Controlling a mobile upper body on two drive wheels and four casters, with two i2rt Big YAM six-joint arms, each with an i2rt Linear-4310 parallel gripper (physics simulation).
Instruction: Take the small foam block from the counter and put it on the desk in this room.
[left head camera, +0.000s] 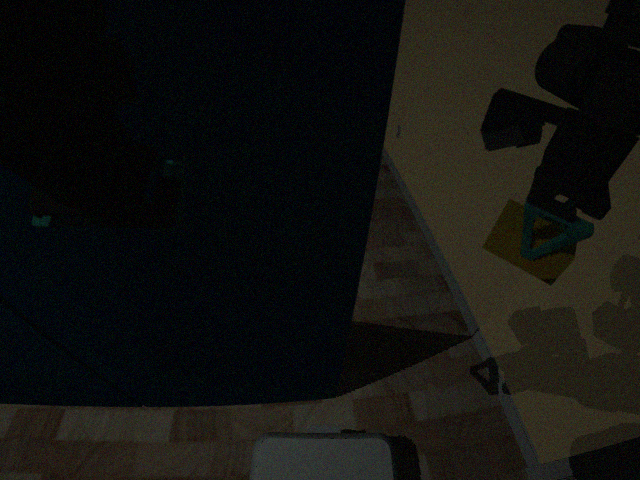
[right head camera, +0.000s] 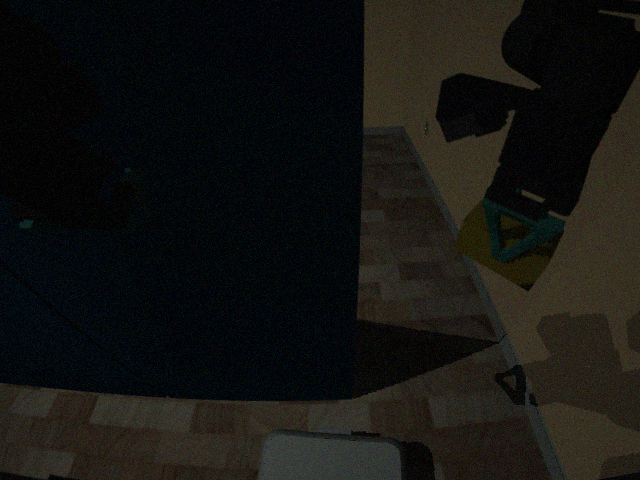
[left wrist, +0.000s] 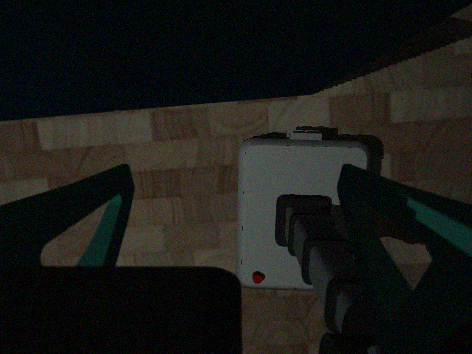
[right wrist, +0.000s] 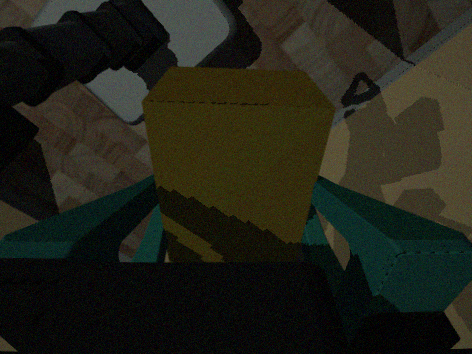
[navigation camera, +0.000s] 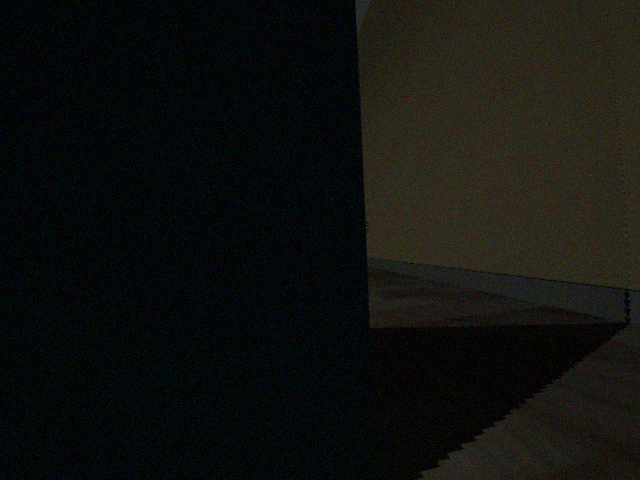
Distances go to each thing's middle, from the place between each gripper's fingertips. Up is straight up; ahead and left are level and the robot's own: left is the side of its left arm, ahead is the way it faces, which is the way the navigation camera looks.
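There's a small yellow foam block (right wrist: 235, 153) right at my right hand.
My left hand is 2 cm above that block and 45 cm to the left of it.
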